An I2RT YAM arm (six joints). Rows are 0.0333 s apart.
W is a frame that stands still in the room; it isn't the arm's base.
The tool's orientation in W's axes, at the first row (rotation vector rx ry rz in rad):
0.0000, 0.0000, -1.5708
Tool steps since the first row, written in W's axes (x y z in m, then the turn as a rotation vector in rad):
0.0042, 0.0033, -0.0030, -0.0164, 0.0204, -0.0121
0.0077, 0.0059, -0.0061, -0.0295, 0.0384, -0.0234
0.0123, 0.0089, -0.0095, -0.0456, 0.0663, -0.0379
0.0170, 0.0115, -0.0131, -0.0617, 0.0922, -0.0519
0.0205, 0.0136, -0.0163, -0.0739, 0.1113, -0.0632
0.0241, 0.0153, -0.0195, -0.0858, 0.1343, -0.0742
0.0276, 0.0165, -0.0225, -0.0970, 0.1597, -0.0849
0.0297, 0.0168, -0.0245, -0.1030, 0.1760, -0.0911
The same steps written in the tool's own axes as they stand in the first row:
-0.0033, 0.0042, -0.0030, -0.0204, -0.0164, -0.0121
-0.0059, 0.0077, -0.0061, -0.0384, -0.0295, -0.0234
-0.0089, 0.0123, -0.0095, -0.0663, -0.0456, -0.0379
-0.0115, 0.0170, -0.0131, -0.0922, -0.0617, -0.0519
-0.0136, 0.0205, -0.0163, -0.1113, -0.0739, -0.0632
-0.0153, 0.0241, -0.0195, -0.1343, -0.0858, -0.0742
-0.0165, 0.0276, -0.0225, -0.1597, -0.0970, -0.0849
-0.0168, 0.0297, -0.0245, -0.1760, -0.1030, -0.0911

